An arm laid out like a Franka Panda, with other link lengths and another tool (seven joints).
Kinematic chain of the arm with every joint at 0, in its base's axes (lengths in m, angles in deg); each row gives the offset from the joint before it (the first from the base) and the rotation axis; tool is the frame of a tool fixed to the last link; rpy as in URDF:
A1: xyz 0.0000 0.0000 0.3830 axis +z
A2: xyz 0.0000 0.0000 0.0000 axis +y
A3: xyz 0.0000 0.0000 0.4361 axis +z
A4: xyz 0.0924 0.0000 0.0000 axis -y
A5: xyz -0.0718 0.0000 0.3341 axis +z
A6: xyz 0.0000 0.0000 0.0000 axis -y
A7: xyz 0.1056 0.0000 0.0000 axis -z
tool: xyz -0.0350 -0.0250 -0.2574 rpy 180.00 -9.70 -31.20
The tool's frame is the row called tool.
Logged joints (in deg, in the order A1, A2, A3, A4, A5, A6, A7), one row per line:
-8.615, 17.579, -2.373, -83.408, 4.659, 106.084, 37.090
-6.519, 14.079, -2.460, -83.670, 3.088, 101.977, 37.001
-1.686, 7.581, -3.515, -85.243, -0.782, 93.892, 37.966
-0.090, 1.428, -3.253, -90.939, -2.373, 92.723, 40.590
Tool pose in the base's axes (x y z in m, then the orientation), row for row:
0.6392, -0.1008, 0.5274, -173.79, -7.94, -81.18
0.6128, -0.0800, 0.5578, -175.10, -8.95, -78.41
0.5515, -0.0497, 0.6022, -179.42, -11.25, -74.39
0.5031, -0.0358, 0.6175, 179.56, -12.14, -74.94
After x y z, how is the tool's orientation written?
As angles about the fixed x, y, z axes (roll, pitch, yaw), in degrees.
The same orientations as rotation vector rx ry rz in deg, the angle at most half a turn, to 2 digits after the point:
136.26, -115.86, 15.74
137.88, -111.71, 15.56
137.93, -104.57, 14.11
136.23, -104.51, 14.09

